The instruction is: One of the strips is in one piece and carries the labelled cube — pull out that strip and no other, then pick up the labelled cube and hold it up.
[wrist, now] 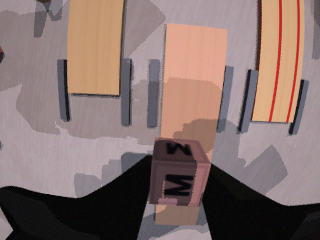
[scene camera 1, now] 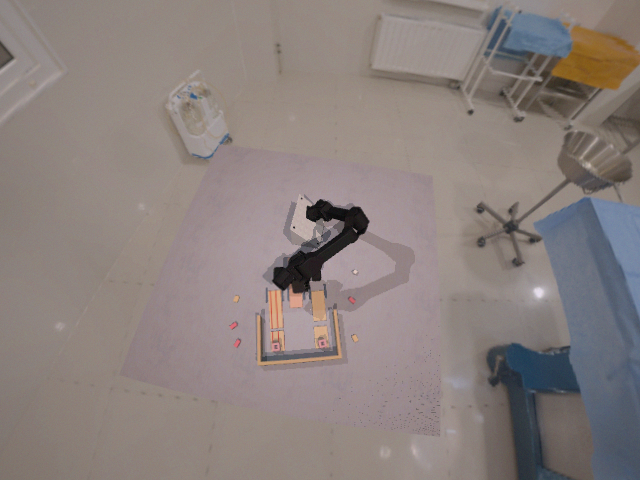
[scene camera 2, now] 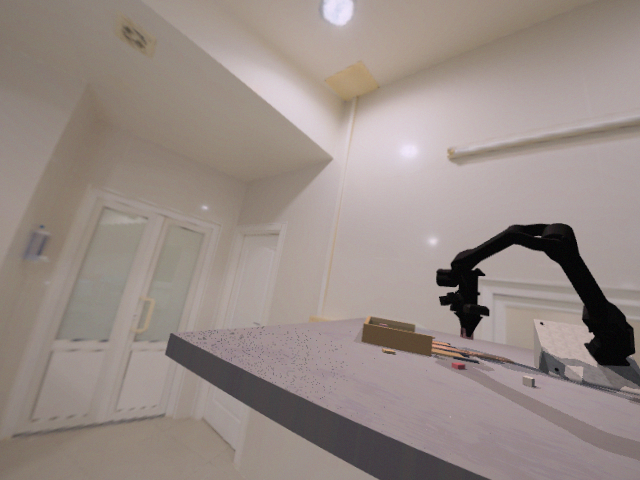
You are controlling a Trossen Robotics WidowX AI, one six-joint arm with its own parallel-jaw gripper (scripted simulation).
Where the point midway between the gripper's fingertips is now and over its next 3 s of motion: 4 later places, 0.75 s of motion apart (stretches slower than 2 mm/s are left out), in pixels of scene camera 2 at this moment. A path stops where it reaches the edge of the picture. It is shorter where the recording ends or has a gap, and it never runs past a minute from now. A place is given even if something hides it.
The gripper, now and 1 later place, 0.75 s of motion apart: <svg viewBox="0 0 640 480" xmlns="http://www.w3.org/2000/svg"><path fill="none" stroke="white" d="M466 336L477 327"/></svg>
